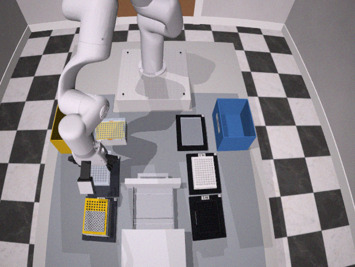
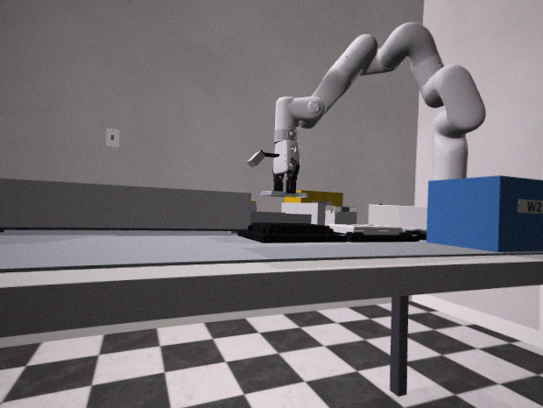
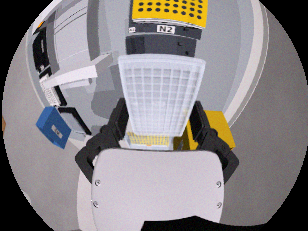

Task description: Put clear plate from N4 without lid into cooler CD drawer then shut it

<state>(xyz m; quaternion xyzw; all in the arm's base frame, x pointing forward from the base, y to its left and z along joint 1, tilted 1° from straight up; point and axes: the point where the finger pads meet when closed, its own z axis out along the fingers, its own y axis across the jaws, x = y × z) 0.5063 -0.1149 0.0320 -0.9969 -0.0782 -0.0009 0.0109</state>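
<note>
My hand is 120 mm short of the cooler drawer, 210 mm to the right of it and 90 mm above it. The rest, counted from my hand: clear plate: 10 mm below; then yellow tube rack: 160 mm ahead, 10 mm to the left, 60 mm below; then dark nest N4: 110 mm below.
</note>
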